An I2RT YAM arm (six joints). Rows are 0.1 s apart.
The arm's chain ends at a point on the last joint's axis. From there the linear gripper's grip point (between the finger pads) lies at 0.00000 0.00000 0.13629 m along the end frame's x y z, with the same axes.
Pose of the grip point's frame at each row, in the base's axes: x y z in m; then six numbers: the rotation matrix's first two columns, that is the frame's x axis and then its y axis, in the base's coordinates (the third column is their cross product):
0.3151 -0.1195 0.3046 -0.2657 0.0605 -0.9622 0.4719 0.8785 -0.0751
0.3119 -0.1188 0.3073 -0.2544 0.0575 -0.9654 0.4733 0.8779 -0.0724
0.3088 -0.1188 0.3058 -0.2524 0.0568 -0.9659 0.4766 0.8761 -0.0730
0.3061 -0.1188 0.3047 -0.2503 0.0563 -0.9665 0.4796 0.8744 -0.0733
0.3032 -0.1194 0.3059 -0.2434 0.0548 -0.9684 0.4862 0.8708 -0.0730
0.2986 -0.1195 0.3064 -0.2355 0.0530 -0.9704 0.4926 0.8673 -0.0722
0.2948 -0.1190 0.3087 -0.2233 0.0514 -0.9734 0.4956 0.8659 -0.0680
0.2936 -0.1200 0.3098 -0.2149 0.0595 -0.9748 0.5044 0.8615 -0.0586
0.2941 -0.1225 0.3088 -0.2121 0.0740 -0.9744 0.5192 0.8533 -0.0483
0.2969 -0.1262 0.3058 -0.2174 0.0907 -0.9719 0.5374 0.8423 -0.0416
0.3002 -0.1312 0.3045 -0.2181 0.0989 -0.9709 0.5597 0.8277 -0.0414
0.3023 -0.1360 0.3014 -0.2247 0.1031 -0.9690 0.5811 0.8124 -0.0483
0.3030 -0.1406 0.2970 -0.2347 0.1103 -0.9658 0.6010 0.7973 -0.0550
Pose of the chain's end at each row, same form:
0.2005 -0.0549 0.3403 -0.2657 0.0605 -0.9622 0.4719 0.8785 -0.0751
0.1970 -0.0540 0.3414 -0.2544 0.0575 -0.9654 0.4733 0.8779 -0.0724
0.1940 -0.0535 0.3396 -0.2524 0.0568 -0.9659 0.4766 0.8761 -0.0730
0.1915 -0.0531 0.3382 -0.2503 0.0563 -0.9665 0.4796 0.8744 -0.0733
0.1888 -0.0528 0.3384 -0.2434 0.0548 -0.9684 0.4862 0.8708 -0.0730
0.1844 -0.0520 0.3378 -0.2355 0.0530 -0.9704 0.4926 0.8673 -0.0722
0.1804 -0.0512 0.3385 -0.2233 0.0514 -0.9734 0.4956 0.8659 -0.0680
0.1796 -0.0513 0.3391 -0.2149 0.0595 -0.9748 0.5044 0.8615 -0.0586
0.1813 -0.0522 0.3387 -0.2121 0.0740 -0.9744 0.5192 0.8533 -0.0483
0.1858 -0.0538 0.3374 -0.2174 0.0907 -0.9719 0.5374 0.8423 -0.0416
0.1912 -0.0559 0.3366 -0.2181 0.0989 -0.9709 0.5597 0.8277 -0.0414
0.1957 -0.0578 0.3344 -0.2247 0.1031 -0.9690 0.5811 0.8124 -0.0483
0.1989 -0.0597 0.3315 -0.2347 0.1103 -0.9658 0.6010 0.7973 -0.0550

